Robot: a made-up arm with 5 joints.
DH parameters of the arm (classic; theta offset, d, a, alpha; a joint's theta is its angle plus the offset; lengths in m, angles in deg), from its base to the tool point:
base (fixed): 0 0.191 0 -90
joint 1: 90 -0.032 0.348 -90
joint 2: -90 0.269 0.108 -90
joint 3: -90 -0.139 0.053 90
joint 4: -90 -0.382 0.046 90
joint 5: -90 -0.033 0.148 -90
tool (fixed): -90 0.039 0 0
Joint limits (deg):
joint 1: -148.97..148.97
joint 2: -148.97..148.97
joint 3: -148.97..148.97
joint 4: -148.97..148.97
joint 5: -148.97..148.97
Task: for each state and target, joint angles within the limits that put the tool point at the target. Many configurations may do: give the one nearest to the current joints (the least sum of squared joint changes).
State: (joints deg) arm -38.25 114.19 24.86 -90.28 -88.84
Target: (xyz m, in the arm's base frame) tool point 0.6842 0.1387 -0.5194
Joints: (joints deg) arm -61.52 90.82 12.55 -95.03 -72.46
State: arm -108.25 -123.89 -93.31 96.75 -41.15
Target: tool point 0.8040 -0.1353 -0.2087
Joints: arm -127.12 -139.87 -88.59 89.26 -23.72
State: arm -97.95 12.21 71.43 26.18 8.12
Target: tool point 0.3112 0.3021 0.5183
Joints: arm -103.07 37.60 83.80 31.71 -5.94
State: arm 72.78 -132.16 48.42 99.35 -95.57
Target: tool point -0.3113 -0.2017 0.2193
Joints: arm 111.32 -127.10 76.50 90.31 -115.48
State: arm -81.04 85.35 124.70 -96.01 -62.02
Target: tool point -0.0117 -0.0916 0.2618
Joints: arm -108.79 49.43 146.72 -96.58 -37.95
